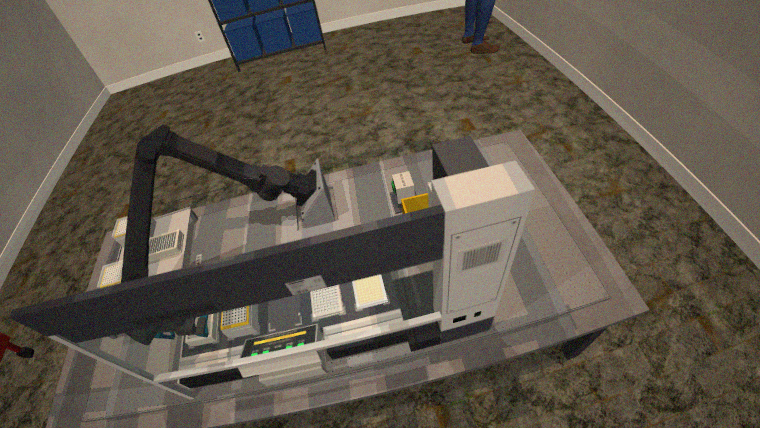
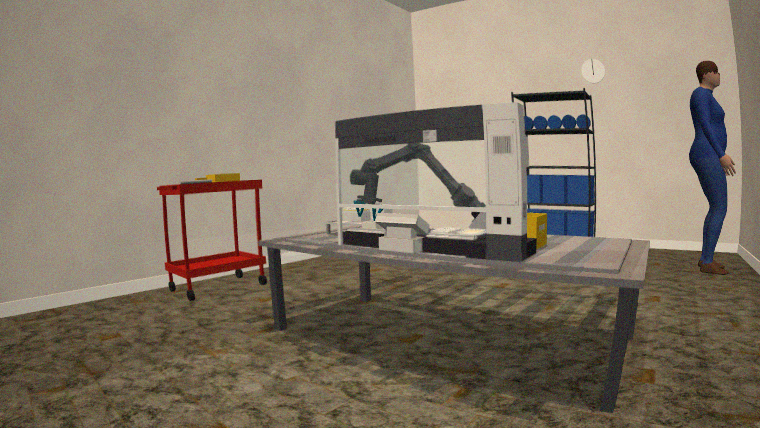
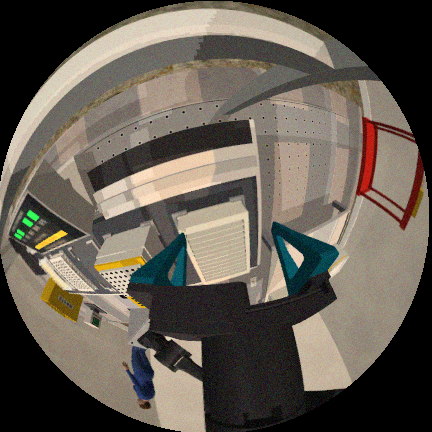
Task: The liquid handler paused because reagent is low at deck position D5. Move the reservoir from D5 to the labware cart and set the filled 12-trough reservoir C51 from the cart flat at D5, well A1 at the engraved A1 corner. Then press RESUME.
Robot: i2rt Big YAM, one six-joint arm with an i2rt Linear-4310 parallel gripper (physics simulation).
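Places are measured from the arm's base along level axes (x right, y up, z back), in metres.
Pixels of known places: gripper, fingertip midpoint: (image 1: 190,336) (image 2: 367,218) (image 3: 229,231); arm's base, origin of the base link: (image 1: 308,188) (image 2: 483,214) (image 3: 150,335).
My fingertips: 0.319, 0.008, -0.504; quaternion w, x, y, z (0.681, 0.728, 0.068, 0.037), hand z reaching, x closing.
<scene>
Ahead of a thing's pixels: the offset from my fingertips to its top centre, as dx, dy, dz.
The open, empty gripper (image 1: 183,328) (image 2: 367,216) (image 3: 229,230) points down inside the liquid handler, its teal fingers above and on either side of the pale reservoir at the deck's end. This reservoir @[-0.006, -0.018, +0.057] (image 1: 205,338) (image 3: 217,245) has parallel troughs and sits in a deck position; its label and corner A1 are not readable. Another trough reservoir @[+0.220, -0.017, +0.366] (image 1: 165,242) lies on the white labware cart (image 1: 182,220) at the left rear; its label is unreadable. The control panel (image 1: 281,340) (image 3: 47,227) shows green buttons and a yellow bar; RESUME is not legible.
A dark beam (image 1: 319,255) (image 2: 409,124) spans above the deck and partly hides the gripper. A yellow-edged tip rack (image 1: 235,317) (image 3: 120,272) stands beside the reservoir. Farther along are two plates (image 1: 326,301) (image 1: 369,291) and the handler's white tower (image 1: 481,255). A red trolley (image 2: 210,186) stands beyond the table.
</scene>
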